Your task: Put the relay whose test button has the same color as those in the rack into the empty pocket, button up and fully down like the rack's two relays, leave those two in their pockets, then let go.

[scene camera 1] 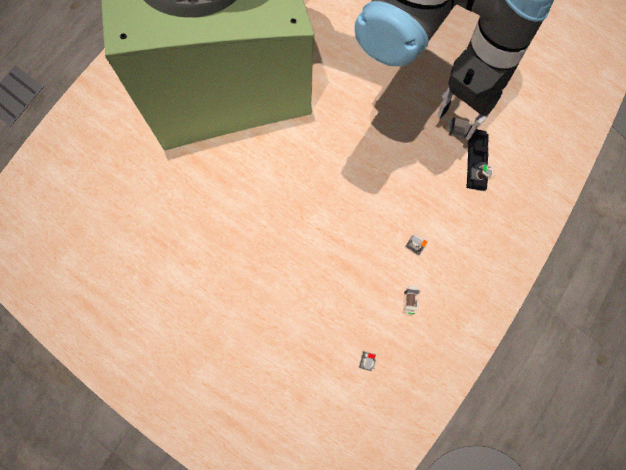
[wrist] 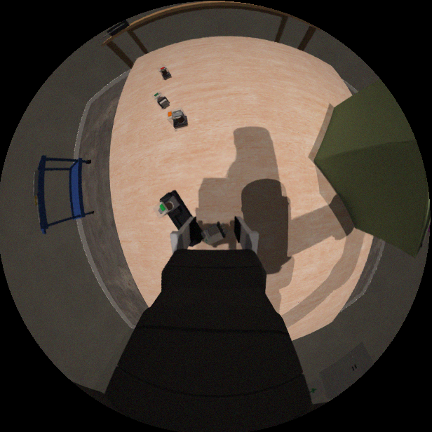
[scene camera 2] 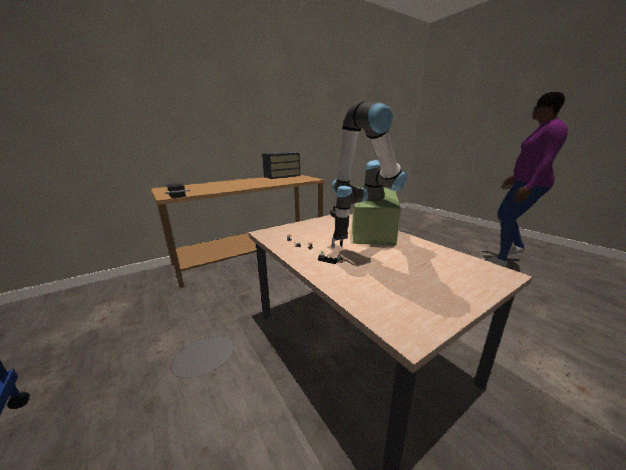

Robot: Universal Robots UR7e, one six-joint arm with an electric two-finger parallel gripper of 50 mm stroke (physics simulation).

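Places are measured from the arm's base along level axes (x ahead, y left, z up), in metres.
Pixels of known places: gripper, between the fingertips: (scene camera 1: 455, 124) (scene camera 2: 337, 247); arm's base, origin of its link: (scene camera 2: 372, 195).
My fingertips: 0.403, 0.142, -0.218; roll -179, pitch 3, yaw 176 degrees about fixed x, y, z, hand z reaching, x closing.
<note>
For each thing: its top centre in the pictures, then the offset to it from my fingertips, as dx, dy, dz. Level surfaces: height alone.
- black rack, centre of its top: (scene camera 1: 480, 157) (scene camera 2: 327, 257) +0.067, +0.001, -0.045
- upright relay with a green button, centre of its top: (scene camera 1: 486, 168) +0.083, -0.027, -0.014
- grey relay, centre of its top: (scene camera 1: 460, 126) +0.008, +0.031, -0.047
- orange-button, centre of its top: (scene camera 1: 420, 240) +0.057, -0.195, -0.025
- red-button, centre of its top: (scene camera 1: 370, 361) +0.100, -0.392, -0.025
- table, height of its surface: dz -0.068
The black rack (scene camera 1: 477, 151) (wrist: 180, 215) (scene camera 2: 328, 260) holds an upright relay with a green button (scene camera 1: 482, 172) (wrist: 167, 206) at its far end. A grey relay (scene camera 1: 461, 127) (wrist: 214, 234) lies on the table beside the rack's other end; its button colour is hidden. My gripper (scene camera 1: 459, 120) (scene camera 2: 337, 244) (wrist: 215, 224) is open above this relay, its fingers on either side in the wrist view, holding nothing. Three more relays are loose: orange-button (scene camera 1: 416, 244) (wrist: 178, 119) nearest the rack, green-button (scene camera 1: 411, 301) (wrist: 162, 101) on its side, and red-button (scene camera 1: 368, 361) (wrist: 165, 73) farthest.
A large green box (scene camera 1: 235, 91) (scene camera 2: 375, 223) (wrist: 380, 170) stands on the table (scene camera 1: 227, 252) (scene camera 2: 429, 273). One finger is close to the rack's near end in the wrist view. Behind the table are a wooden shelf (scene camera 2: 237, 186) and a person (scene camera 2: 540, 156).
</note>
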